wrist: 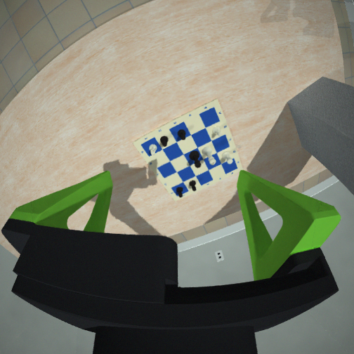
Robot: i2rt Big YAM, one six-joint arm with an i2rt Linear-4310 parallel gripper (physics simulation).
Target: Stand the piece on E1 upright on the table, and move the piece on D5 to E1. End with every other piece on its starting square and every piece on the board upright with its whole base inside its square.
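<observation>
My gripper [174, 177] is open and empty, high above the table, with a green finger at each side of the board. The blue and cream chessboard [137, 142] lies turned at an angle, small in the middle of the view. A white piece [152, 148] is on its left corner square. A black piece [180, 191] is on its bottom corner square, with another black piece [193, 185] beside it. A white piece [228, 157] is near the right corner. The square labels are too small to read, so I cannot tell which squares are E1 and D5.
Black pieces [164, 141] [181, 134] stand along the upper left edge and a black piece [194, 157] near the centre. White pieces [208, 152] [216, 132] are in the right half. A grey block-like body [325, 122] is at the right; the wooden table [115, 85] surrounds the board.
</observation>
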